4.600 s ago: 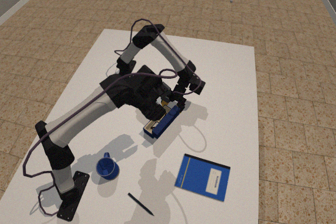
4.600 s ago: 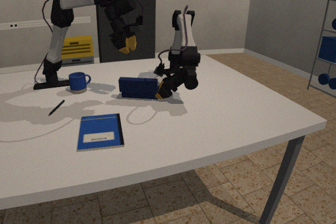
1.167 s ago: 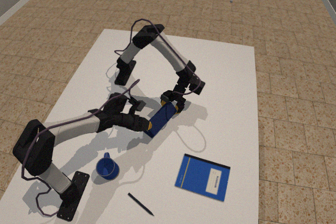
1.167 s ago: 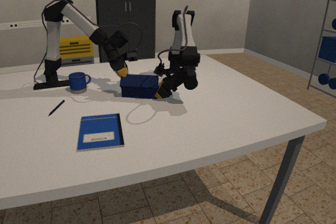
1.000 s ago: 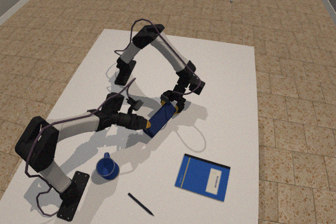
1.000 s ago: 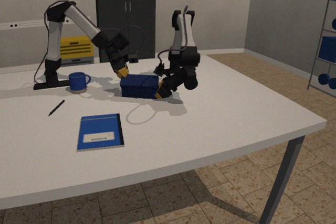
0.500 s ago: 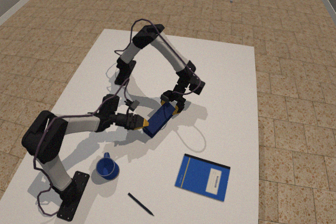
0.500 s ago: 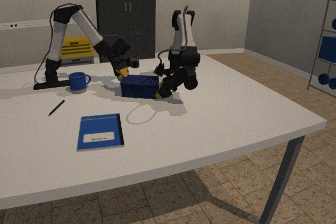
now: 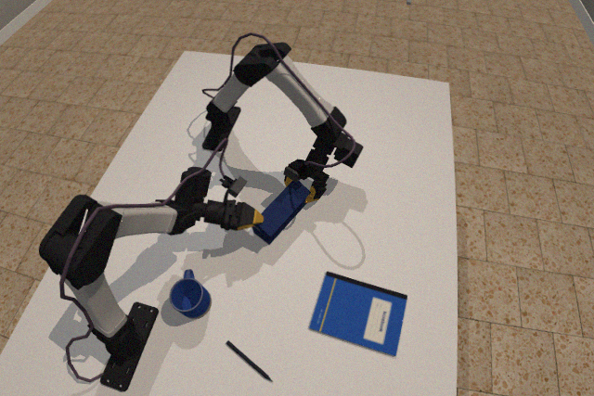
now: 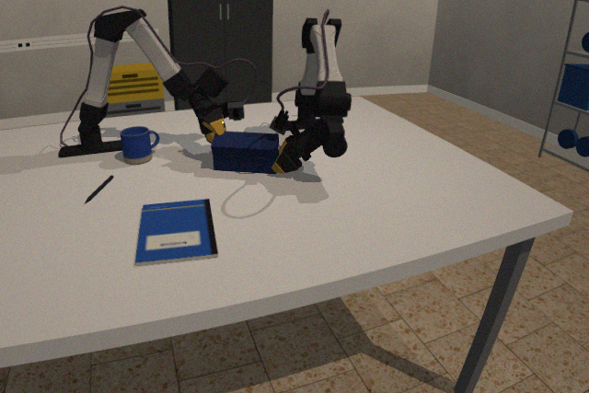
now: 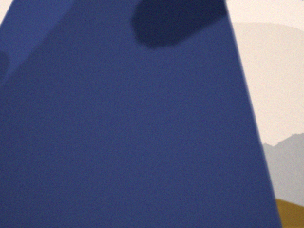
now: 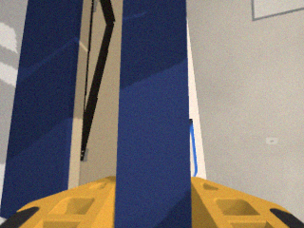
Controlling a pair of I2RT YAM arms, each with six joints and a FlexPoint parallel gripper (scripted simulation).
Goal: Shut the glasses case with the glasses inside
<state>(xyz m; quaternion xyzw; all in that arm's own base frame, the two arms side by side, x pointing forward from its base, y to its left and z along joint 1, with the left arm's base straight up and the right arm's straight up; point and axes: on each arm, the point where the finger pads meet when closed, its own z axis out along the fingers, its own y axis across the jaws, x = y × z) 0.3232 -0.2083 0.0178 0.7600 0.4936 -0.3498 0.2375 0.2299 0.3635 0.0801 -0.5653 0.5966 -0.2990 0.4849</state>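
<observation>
Now: left hand 7 cm to the left of the glasses case, 3 cm below it and 3 cm past it. Also, from my left hand: lid: 8 cm to the right, 6 cm above, 3 cm behind.
Right now my right hand is 50 mm to the right of the lid and 50 mm short of it. Also, from my right hand: glasses case 50 mm to the left, 50 mm ahead, 30 mm below.
</observation>
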